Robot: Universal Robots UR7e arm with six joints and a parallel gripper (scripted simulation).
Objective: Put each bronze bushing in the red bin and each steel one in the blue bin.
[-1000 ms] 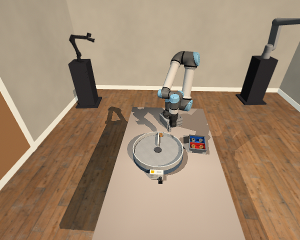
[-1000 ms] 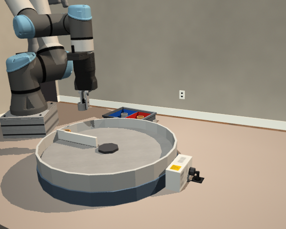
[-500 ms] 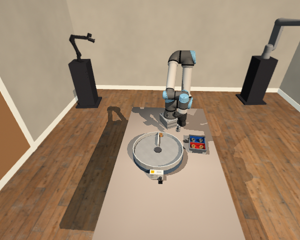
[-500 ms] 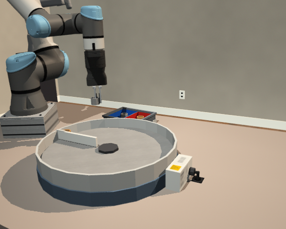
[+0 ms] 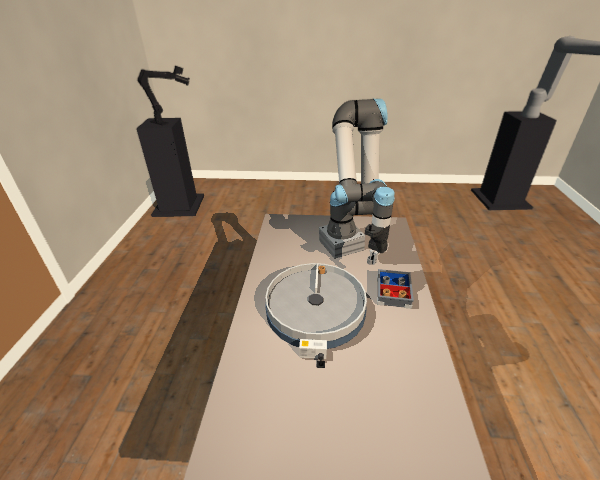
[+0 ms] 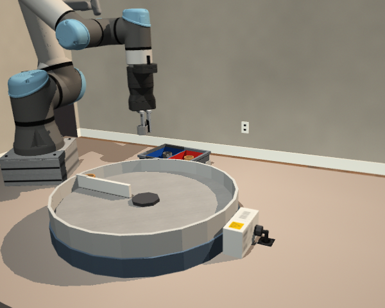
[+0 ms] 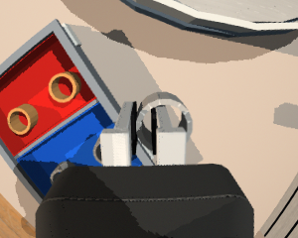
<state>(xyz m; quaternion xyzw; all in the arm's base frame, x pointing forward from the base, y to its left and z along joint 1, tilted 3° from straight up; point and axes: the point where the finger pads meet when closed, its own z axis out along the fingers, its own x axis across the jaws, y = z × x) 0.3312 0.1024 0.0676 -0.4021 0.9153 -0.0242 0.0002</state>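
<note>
My gripper is now 14 cm above the bin, 10 cm to the right of it and 4 cm short of it. From my hand the other things lie so: round turntable: 26 cm to the right, 13 cm ahead, 11 cm below.
</note>
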